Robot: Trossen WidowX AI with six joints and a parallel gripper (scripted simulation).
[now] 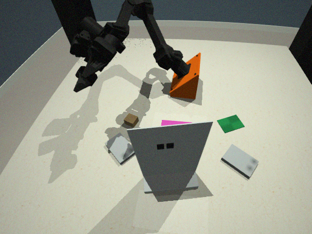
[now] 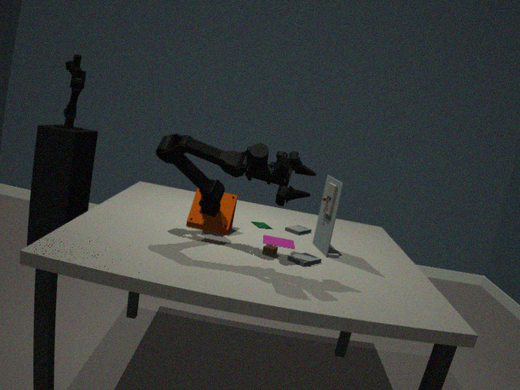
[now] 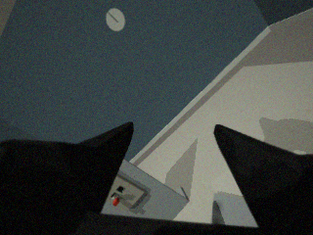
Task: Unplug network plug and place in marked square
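The network plug is 26 cm to the left of my gripper tip, 7 cm below it and 6 cm ahead of it. Also, from my gripper tip: magenta square (28 cm below, 25 cm to the left, 9 cm behind); socket panel (26 cm to the left, 15 cm below, 8 cm ahead).
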